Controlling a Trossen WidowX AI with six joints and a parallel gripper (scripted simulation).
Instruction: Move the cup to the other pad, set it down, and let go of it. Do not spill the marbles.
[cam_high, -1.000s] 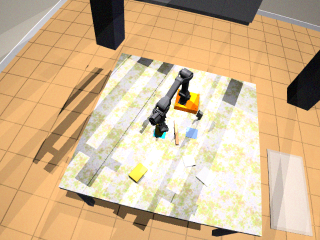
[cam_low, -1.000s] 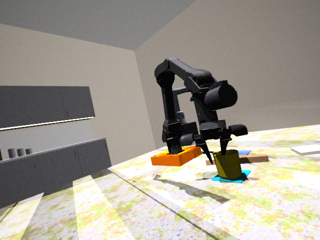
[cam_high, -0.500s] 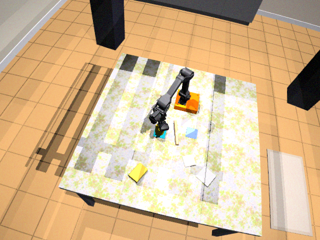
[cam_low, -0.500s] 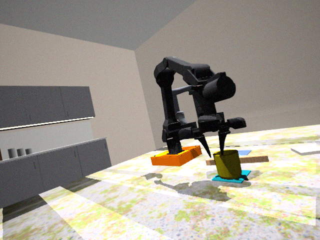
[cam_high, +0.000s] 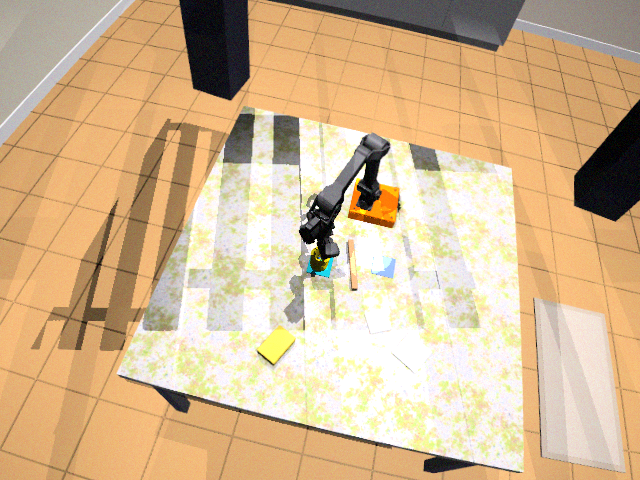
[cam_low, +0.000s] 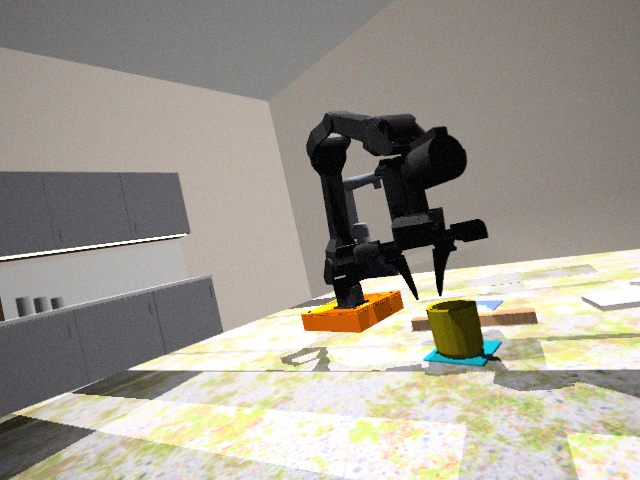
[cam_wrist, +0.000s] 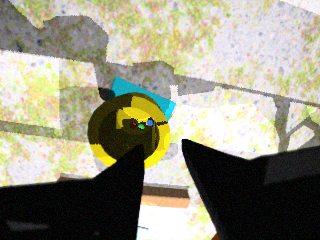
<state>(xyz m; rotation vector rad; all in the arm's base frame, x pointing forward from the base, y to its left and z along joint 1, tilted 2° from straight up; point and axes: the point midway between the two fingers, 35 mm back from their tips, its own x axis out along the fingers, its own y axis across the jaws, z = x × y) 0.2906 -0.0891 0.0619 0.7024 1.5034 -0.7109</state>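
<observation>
Right now the yellow cup is 5 cm below my gripper tip, 2 cm ahead of it and 1 cm to the left of it. From my gripper tip the other things lie so: red marble 7 cm below, 2 cm to the left, 2 cm ahead; wooden bar 13 cm to the left, 9 cm below, 2 cm behind; cyan pad 9 cm below, 2 cm to the left, 2 cm ahead.
</observation>
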